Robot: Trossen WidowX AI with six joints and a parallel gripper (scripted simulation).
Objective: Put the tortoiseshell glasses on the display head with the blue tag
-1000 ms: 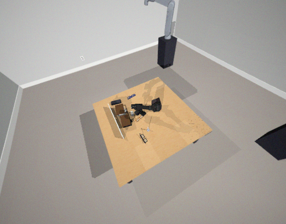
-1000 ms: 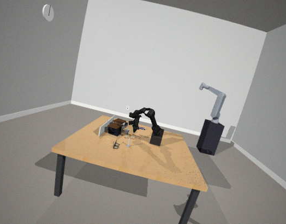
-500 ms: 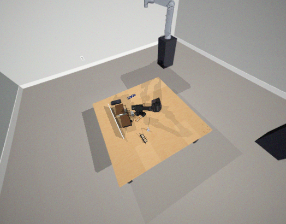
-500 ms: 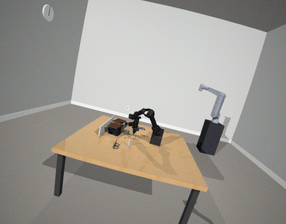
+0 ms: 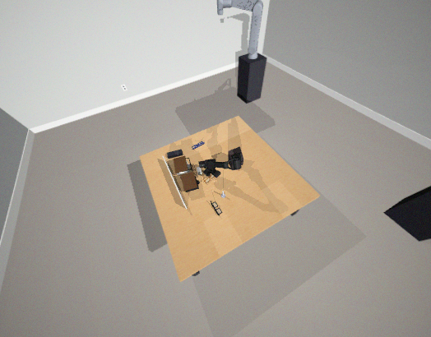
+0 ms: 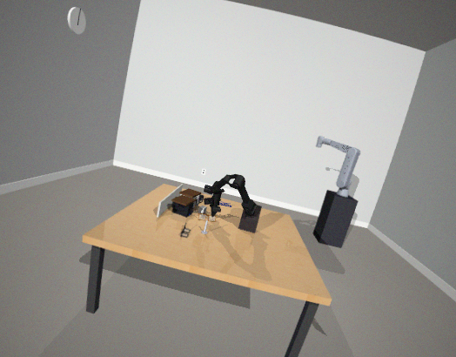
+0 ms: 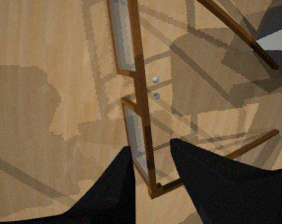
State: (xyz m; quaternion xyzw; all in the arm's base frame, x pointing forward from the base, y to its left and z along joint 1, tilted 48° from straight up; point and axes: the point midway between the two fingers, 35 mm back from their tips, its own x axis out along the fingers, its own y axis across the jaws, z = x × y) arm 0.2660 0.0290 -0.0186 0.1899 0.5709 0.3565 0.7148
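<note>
Right now the small grey stand is 10 mm ahead of my gripper tip, 230 mm to the left of it and 10 mm below it. Also, from my gripper tip: dark case (230 mm ahead, 460 mm to the right, 20 mm below); then white back panel (350 mm ahead, 120 mm to the right, 20 mm above); then white block (90 mm ahead, 110 mm to the right, 10 mm below).
</note>
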